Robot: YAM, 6 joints.
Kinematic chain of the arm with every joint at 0, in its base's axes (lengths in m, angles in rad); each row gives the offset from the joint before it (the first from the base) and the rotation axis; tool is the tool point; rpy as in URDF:
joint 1: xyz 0 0 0.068 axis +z
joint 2: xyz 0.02 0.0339 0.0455 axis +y
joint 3: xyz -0.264 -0.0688 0 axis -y
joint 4: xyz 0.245 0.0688 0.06 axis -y
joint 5: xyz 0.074 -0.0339 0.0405 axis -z
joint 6: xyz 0.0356 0 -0.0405 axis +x
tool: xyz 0 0 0 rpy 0 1.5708 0
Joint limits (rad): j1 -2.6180..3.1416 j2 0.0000..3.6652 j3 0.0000..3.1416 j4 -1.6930..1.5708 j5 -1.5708..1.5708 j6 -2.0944..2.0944
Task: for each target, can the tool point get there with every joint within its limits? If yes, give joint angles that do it. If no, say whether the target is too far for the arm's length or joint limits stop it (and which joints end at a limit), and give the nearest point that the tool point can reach.
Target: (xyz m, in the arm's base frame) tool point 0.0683 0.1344 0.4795
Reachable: yes | joints 1.2364 0.8514 0.9730 0.7372 0.6106 -0.1025
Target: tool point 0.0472 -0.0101 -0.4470
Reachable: no: joint limits stop it (at a limit: joint 2) | nearest point 0.0933 -0.0200 -0.3463 | short by 0.111 m
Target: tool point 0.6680 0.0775 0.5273
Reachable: no: too far | nearest point 0.5449 0.0632 0.4487 | short by 0.147 m
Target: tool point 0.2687 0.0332 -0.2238
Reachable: yes | joints 0.1050 3.1425 1.0566 1.0443 -0.1379 -1.2774
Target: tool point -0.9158 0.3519 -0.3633
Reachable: no: too far | nearest point -0.5420 0.2083 -0.1646 | short by 0.447 m
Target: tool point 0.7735 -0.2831 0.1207
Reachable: no: too far | nearest point 0.6065 -0.2220 0.1191 | short by 0.178 m
